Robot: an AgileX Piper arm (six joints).
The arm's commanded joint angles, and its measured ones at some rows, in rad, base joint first. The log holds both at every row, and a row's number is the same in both.
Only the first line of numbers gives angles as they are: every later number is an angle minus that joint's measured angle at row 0.
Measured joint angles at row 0:
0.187, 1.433, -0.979, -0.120, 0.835, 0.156
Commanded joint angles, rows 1 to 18:
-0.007, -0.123, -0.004, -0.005, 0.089, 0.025
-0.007, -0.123, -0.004, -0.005, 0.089, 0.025
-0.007, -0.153, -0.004, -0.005, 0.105, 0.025
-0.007, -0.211, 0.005, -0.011, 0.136, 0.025
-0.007, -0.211, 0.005, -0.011, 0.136, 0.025
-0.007, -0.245, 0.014, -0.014, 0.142, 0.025
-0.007, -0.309, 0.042, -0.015, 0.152, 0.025
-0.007, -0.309, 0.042, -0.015, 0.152, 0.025
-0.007, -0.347, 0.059, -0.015, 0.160, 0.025
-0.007, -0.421, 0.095, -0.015, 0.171, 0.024
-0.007, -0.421, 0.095, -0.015, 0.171, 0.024
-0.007, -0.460, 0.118, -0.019, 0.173, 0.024
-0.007, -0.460, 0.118, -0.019, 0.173, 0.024
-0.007, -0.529, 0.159, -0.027, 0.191, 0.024
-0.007, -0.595, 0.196, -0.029, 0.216, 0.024
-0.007, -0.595, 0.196, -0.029, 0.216, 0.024
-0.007, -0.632, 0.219, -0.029, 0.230, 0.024
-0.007, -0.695, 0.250, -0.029, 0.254, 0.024
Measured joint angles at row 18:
-0.003, -0.617, 0.206, -0.018, 0.217, 0.018
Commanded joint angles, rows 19 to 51:
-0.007, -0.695, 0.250, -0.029, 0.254, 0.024
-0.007, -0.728, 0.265, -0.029, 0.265, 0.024
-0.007, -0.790, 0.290, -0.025, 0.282, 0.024
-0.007, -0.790, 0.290, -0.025, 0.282, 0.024
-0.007, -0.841, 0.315, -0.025, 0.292, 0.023
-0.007, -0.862, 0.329, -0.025, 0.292, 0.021
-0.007, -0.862, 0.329, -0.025, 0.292, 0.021
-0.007, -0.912, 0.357, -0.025, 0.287, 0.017
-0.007, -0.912, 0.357, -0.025, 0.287, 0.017
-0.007, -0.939, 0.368, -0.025, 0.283, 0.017
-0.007, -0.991, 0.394, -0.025, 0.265, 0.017
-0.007, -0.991, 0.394, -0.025, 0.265, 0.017
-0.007, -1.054, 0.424, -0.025, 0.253, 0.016
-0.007, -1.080, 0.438, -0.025, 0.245, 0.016
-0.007, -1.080, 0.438, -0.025, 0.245, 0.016
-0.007, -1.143, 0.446, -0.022, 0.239, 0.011
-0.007, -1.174, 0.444, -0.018, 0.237, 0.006
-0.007, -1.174, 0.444, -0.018, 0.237, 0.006
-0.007, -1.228, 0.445, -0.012, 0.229, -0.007
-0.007, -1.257, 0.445, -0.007, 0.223, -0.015
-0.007, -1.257, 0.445, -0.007, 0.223, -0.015
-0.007, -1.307, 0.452, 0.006, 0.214, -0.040
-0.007, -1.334, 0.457, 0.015, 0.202, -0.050
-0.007, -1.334, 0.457, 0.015, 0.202, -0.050
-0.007, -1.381, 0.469, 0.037, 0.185, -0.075
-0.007, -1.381, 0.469, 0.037, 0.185, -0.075
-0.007, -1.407, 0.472, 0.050, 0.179, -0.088
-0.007, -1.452, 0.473, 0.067, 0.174, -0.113
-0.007, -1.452, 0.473, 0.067, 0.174, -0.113
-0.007, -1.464, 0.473, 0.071, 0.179, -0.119
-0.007, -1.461, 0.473, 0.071, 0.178, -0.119
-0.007, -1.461, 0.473, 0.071, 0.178, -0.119
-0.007, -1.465, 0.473, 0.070, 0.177, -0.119
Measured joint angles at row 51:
-0.003, -1.438, 0.471, 0.064, 0.188, -0.101
